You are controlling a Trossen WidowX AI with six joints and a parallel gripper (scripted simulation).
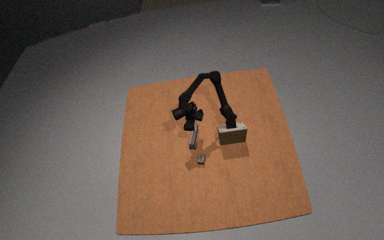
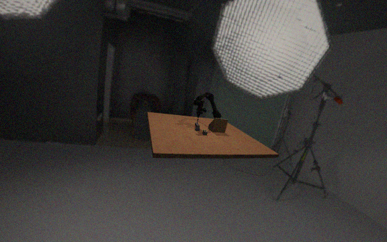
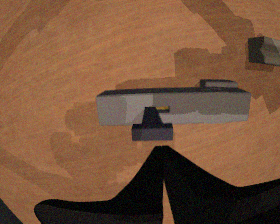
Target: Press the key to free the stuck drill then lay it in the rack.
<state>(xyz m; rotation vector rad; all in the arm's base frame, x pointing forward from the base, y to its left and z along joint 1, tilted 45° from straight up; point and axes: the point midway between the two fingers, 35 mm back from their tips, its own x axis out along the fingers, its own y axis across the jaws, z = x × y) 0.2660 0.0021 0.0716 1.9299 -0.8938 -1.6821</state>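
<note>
Now: the drill 5 cm to the left of my gripper tip and 9 cm below it. The rest, counted from my gripper tip: grey rack (4 cm behind, 21 cm to the left, 11 cm below); then holder block (4 cm to the left, 10 cm below).
</note>
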